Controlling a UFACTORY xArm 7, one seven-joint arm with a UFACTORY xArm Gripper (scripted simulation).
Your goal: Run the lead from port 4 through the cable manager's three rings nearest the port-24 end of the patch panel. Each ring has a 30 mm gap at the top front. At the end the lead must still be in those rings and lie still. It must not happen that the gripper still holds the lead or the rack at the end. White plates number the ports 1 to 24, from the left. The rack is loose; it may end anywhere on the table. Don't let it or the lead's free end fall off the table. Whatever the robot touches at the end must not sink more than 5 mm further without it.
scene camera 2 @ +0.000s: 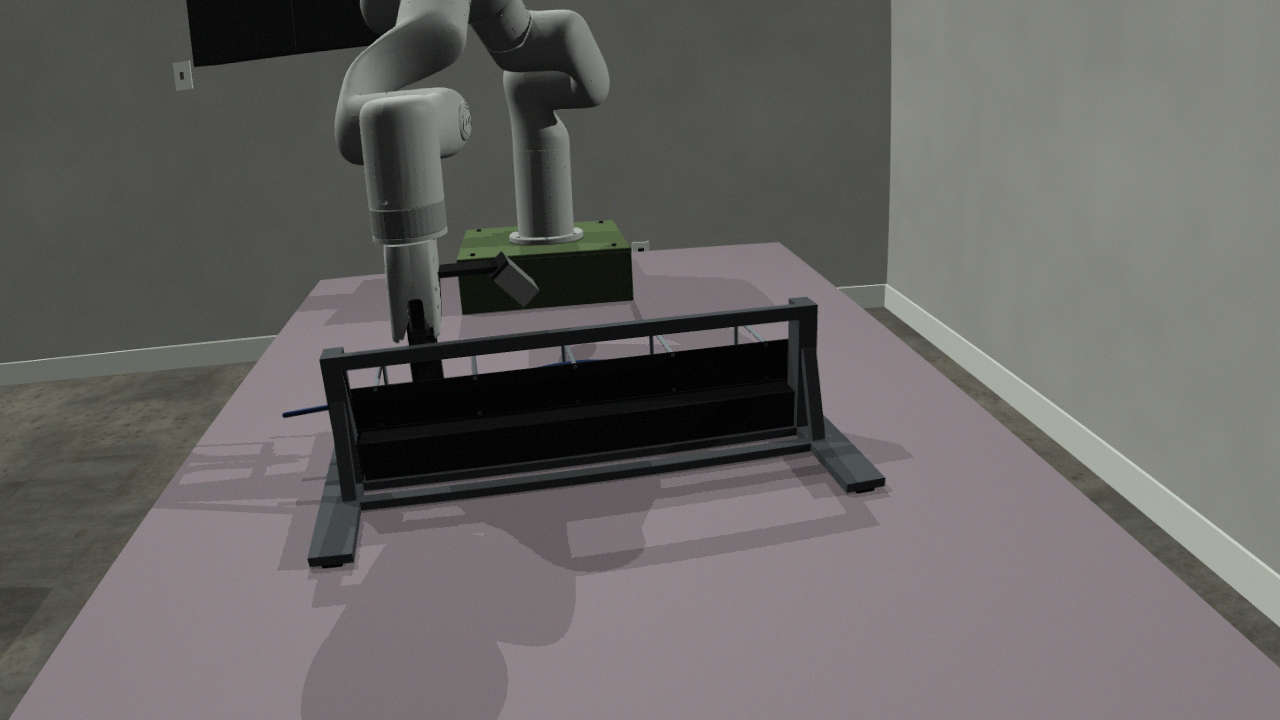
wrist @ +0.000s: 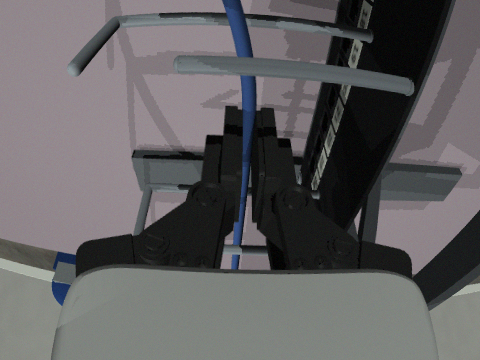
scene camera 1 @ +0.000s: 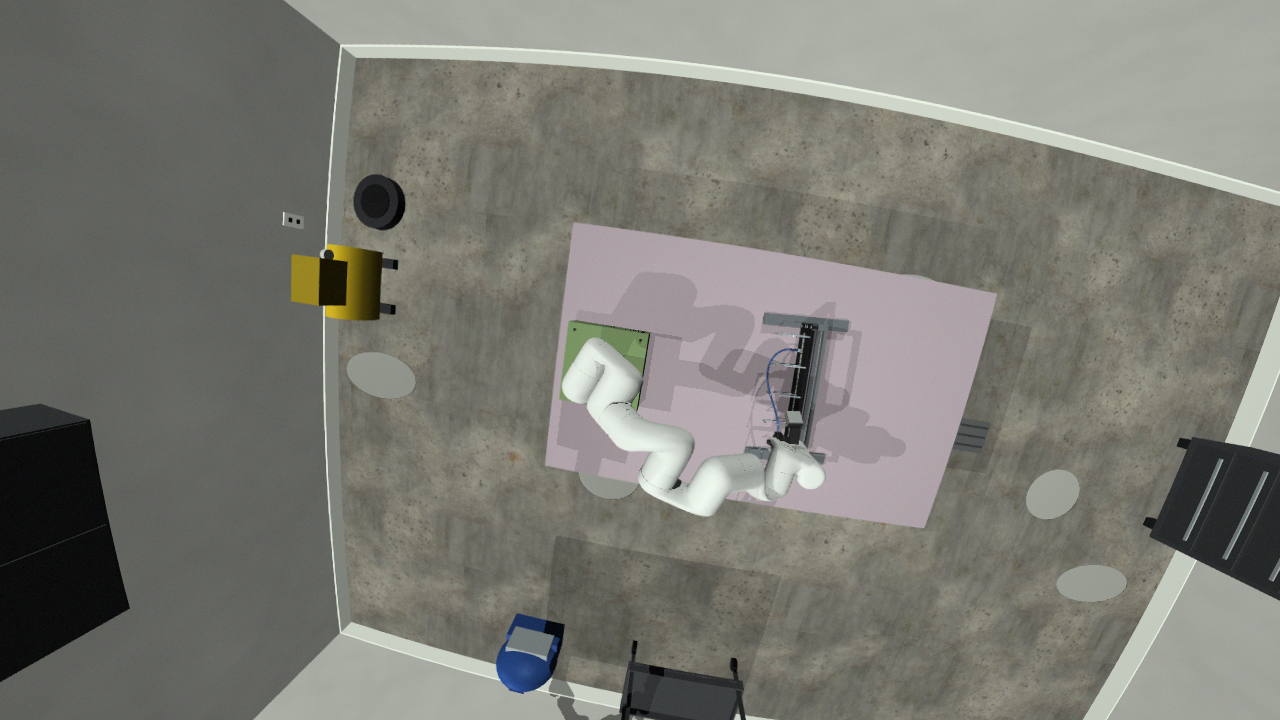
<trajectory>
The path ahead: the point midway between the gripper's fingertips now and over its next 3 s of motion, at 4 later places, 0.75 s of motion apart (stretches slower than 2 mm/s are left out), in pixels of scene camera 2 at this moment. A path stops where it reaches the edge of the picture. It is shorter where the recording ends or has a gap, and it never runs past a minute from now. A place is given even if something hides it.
My gripper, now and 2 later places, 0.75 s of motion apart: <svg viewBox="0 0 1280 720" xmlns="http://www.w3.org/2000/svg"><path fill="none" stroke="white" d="M430 393L429 387L422 339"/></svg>
</trajectory>
